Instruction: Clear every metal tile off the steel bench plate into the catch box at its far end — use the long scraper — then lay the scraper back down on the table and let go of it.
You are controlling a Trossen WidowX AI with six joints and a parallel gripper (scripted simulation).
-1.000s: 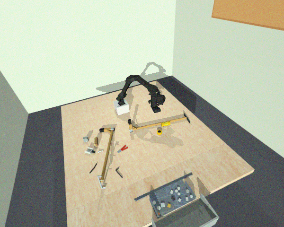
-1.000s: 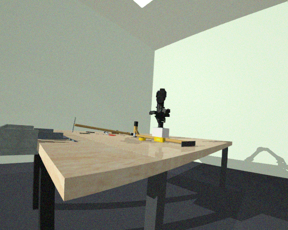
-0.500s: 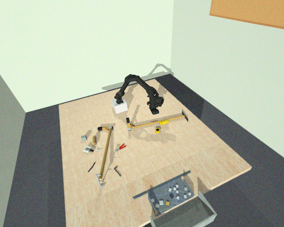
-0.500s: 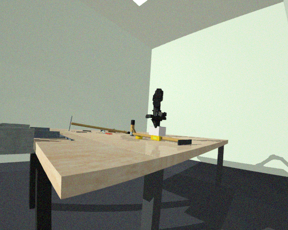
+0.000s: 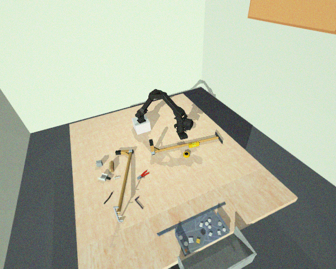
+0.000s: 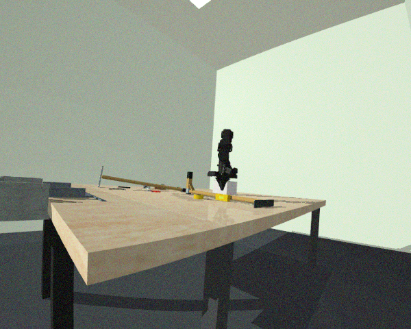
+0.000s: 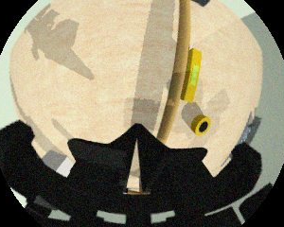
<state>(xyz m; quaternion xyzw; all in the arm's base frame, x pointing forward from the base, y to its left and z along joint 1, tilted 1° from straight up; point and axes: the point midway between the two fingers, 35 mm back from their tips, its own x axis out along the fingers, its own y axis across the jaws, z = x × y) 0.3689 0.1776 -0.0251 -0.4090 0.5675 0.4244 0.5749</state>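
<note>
The long scraper is 60 mm ahead of my gripper tip, 10 mm to the left of it and 20 mm above it. The rest, counted from my gripper tip: yellow spirit level (100 mm ahead, 60 mm to the left, 20 mm below); then yellow tape roll (150 mm ahead, 50 mm to the right, 40 mm below); then long wooden-handled tool (70 mm ahead, 580 mm to the right).
</note>
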